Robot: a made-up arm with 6 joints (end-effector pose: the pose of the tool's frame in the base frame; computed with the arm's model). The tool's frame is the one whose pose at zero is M.
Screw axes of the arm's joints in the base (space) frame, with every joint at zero. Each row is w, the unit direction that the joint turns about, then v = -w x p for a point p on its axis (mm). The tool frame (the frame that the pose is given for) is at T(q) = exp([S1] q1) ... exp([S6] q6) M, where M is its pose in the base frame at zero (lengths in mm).
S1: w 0 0 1 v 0 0 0
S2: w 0 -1 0 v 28 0 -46
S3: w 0 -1 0 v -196 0 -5
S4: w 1 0 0 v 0 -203 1
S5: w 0 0 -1 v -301 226 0
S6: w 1 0 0 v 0 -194 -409
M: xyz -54 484 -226 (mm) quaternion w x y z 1 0 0 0
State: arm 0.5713 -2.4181 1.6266 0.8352 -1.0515 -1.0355
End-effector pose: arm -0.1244 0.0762 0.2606 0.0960 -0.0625 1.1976
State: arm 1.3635 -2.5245 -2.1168 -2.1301 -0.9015 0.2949
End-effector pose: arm 0.1319 0.1081 0.1462 -0.8369 -1.0188 0.2108
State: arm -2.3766 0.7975 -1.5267 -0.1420 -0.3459 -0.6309
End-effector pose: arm 0.2099 -0.2626 -0.1828 0.3688 0.8689 -1.6216
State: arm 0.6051 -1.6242 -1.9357 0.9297 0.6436 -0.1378
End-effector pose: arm -0.6001 0.0611 -0.3009 1.5702 -1.8763 1.0673
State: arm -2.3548 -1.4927 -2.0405 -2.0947 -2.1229 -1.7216
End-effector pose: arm 0.2826 0.3797 0.1728 0.5038 -2.5880 0.6291
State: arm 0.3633 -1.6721 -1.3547 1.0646 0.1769 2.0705
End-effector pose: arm -0.1301 0.0984 -0.3316 -0.0551 -0.0079 -2.6924
